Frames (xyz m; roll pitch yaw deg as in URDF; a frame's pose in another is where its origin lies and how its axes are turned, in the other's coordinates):
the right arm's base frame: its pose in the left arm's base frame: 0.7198 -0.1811 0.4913 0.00 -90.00 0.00
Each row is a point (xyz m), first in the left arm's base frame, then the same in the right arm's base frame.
Working: the left arm's base frame: its pose in the right arm's base frame: -0.4913 0.1811 0.7198 0.00 90.00 0.00

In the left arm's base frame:
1: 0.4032 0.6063 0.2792
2: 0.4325 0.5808 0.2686
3: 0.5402 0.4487 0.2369
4: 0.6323 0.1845 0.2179
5: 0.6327 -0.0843 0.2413
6: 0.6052 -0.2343 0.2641
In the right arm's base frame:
1: -0.2121 0.7874 0.3166
2: -0.2227 0.7619 0.2873
3: -0.2544 0.6298 0.1796
4: -0.2734 0.3656 0.0875
5: -0.2500 0.0968 0.0871
6: -0.2272 -0.0532 0.1146

